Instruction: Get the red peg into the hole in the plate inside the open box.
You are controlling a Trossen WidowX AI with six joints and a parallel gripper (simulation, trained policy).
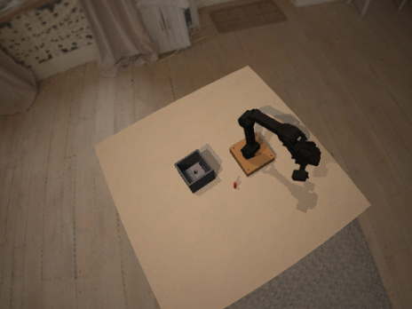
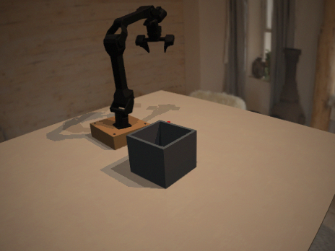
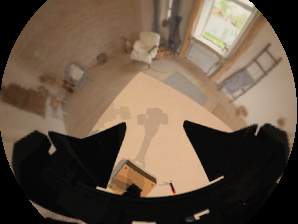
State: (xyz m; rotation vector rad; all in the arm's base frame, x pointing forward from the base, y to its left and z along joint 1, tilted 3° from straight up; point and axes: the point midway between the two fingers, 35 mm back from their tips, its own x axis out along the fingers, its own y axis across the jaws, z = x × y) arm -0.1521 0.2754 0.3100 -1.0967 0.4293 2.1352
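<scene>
Right now my gripper tip is 31 cm short of the red peg, 16 cm to the left of it and 29 cm above it. Also, from my gripper tip: light grey plate: 49 cm ahead, 32 cm to the right, 28 cm below.
</scene>
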